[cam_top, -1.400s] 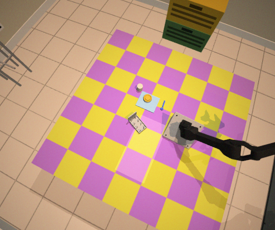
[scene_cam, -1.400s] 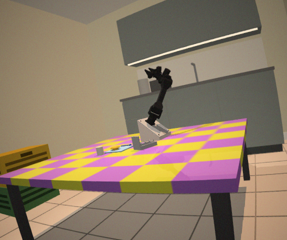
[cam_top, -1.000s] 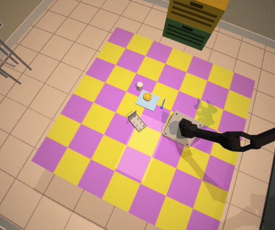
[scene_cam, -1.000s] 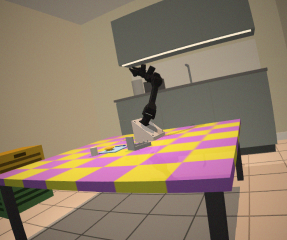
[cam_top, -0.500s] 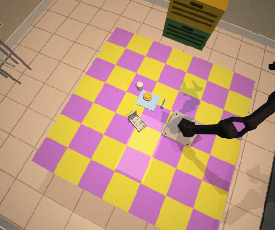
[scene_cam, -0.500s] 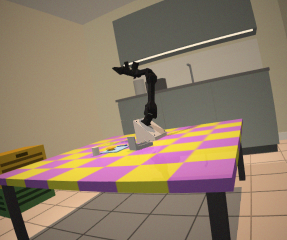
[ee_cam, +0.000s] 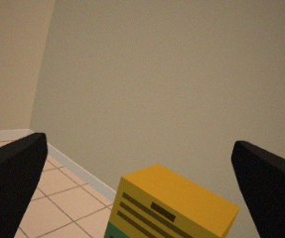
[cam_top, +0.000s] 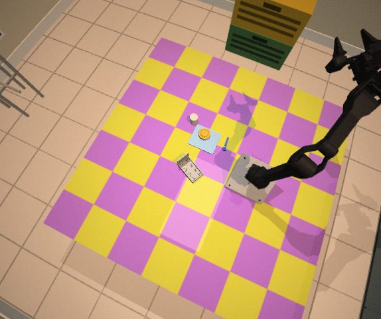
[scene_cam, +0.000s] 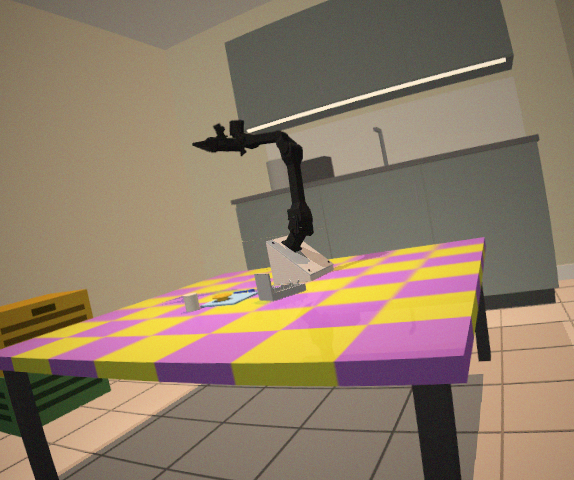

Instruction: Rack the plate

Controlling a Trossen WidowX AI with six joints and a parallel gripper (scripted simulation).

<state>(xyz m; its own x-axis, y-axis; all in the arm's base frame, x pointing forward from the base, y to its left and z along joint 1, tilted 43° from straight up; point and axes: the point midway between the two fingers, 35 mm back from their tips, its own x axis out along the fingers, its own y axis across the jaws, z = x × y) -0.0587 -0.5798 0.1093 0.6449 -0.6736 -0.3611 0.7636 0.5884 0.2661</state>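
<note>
The yellow plate lies 340 mm ahead of my gripper tip, 260 mm to the left of it and 580 mm below it. The rest, counted from my gripper tip: blue spoon: 210 mm ahead, 270 mm to the left, 600 mm below; beige cup: 430 mm ahead, 210 mm to the left, 580 mm below; light blue mat: 320 mm ahead, 280 mm to the left, 600 mm below.
</note>
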